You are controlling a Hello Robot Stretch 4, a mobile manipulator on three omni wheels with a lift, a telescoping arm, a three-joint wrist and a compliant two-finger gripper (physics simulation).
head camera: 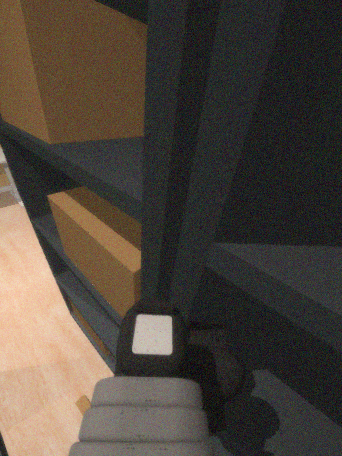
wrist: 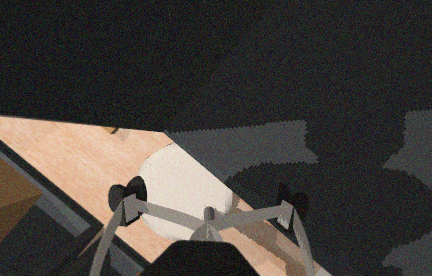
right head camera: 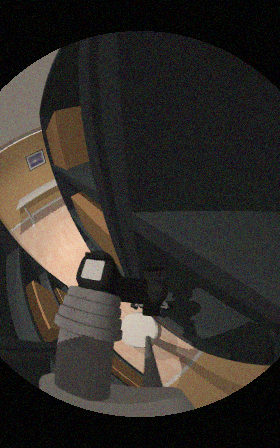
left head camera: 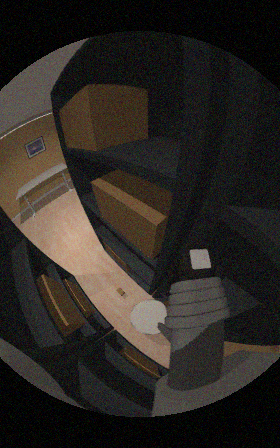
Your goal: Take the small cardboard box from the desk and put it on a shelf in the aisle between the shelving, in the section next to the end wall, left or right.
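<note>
The small cardboard box lies on the aisle floor, beyond the white round base. A small part of the box shows at the dark shelf edge in the wrist view. My gripper is open, with its fingertips wide apart and no box between them. It is high above the base, beside the dark shelving. A shelf board is to the right of the arm. The fingers are hidden in the head view.
Large cartons stand on the shelving left of the dark upright. Opposite shelving holds more cartons. The white round base is below. A far wall has a picture and a bench.
</note>
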